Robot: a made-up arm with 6 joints. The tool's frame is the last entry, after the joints. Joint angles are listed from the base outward. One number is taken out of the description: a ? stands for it. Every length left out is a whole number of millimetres.
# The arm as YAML. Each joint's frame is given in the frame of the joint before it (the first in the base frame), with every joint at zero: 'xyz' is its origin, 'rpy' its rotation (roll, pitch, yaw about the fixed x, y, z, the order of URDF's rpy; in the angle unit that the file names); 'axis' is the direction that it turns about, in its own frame. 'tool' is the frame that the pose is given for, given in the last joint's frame.
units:
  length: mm
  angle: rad
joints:
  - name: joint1
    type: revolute
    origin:
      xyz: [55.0, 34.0, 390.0]
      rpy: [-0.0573, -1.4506, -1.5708]
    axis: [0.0, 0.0, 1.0]
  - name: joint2
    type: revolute
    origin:
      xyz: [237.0, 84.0, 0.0]
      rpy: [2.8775, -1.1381, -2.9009]
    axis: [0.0, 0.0, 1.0]
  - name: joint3
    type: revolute
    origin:
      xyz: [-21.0, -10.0, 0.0]
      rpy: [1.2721, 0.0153, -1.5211]
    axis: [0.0, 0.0, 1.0]
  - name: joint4
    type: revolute
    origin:
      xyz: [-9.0, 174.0, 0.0]
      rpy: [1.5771, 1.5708, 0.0]
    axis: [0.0, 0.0, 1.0]
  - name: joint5
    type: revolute
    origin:
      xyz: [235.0, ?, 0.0]
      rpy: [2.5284, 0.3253, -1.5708]
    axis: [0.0, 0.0, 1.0]
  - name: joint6
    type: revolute
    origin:
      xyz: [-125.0, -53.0, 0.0]
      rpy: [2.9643, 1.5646, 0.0]
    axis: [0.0, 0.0, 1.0]
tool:
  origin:
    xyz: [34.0, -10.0, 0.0]
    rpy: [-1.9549, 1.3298, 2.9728]
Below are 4 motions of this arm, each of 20 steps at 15 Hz.
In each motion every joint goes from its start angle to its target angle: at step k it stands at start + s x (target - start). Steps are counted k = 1, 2, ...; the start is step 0. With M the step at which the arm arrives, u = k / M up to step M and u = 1 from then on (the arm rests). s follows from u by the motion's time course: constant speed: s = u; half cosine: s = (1 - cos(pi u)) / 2; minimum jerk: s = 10 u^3 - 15 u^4 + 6 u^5.
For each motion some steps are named. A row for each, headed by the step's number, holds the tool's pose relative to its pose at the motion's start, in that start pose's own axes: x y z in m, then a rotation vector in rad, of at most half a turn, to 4 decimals.
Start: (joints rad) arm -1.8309 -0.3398 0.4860 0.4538 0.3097 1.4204
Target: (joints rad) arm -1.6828 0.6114 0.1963 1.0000 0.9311 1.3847
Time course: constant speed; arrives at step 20
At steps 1, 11, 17, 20:
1: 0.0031 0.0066 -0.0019 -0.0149 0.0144 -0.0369
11: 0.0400 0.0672 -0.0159 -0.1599 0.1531 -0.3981
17: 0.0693 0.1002 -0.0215 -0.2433 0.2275 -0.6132
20: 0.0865 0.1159 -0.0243 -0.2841 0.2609 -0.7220

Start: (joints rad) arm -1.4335 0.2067 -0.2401 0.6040 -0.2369 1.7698
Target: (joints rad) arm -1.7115 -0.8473 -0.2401 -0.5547 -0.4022 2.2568
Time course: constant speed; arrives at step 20
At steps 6, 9, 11, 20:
6: -0.0032 0.0052 -0.0051 -0.1951 0.0302 0.0272
9: -0.0024 0.0106 -0.0111 -0.3023 0.0455 0.0365
11: -0.0009 0.0150 -0.0164 -0.3767 0.0558 0.0406
20: 0.0157 0.0399 -0.0531 -0.7347 0.1041 0.0330

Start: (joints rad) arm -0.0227 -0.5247 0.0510 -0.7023 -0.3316 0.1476
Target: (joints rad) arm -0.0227 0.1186 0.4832 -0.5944 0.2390 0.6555
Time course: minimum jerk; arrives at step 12
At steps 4, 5, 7, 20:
4: 0.0324 0.0430 -0.0047 0.0551 -0.2375 -0.0476
5: 0.0572 0.0710 -0.0022 0.0915 -0.3905 -0.0977
7: 0.1203 0.1306 0.0223 0.1780 -0.7206 -0.2615
20: 0.1962 0.1844 0.0837 0.2929 -1.0562 -0.5233

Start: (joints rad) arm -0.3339 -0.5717 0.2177 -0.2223 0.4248 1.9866
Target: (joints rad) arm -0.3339 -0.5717 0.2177 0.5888 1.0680 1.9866
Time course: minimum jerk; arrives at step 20
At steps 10, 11, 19, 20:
10: -0.0468 -0.0143 -0.0965 0.1144 -0.1778 -0.1431
11: -0.0513 -0.0170 -0.1155 0.1435 -0.2074 -0.1667
19: -0.0553 -0.0283 -0.1981 0.2949 -0.3206 -0.2524
20: -0.0553 -0.0283 -0.1984 0.2954 -0.3209 -0.2526

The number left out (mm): 41.0
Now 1 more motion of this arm.
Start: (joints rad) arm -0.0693 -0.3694 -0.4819 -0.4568 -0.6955 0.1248
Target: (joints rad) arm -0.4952 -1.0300 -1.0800 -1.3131 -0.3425 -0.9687
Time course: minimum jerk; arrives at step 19
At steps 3, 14, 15, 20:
3: 0.0028 -0.0016 -0.0026 0.0352 -0.0083 -0.0221
14: 0.1446 -0.1404 -0.0401 0.8229 -0.8644 -0.2644
15: 0.1542 -0.1544 -0.0369 0.8498 -0.9452 -0.2384
20: 0.1660 -0.1732 -0.0315 0.8786 -1.0509 -0.1959

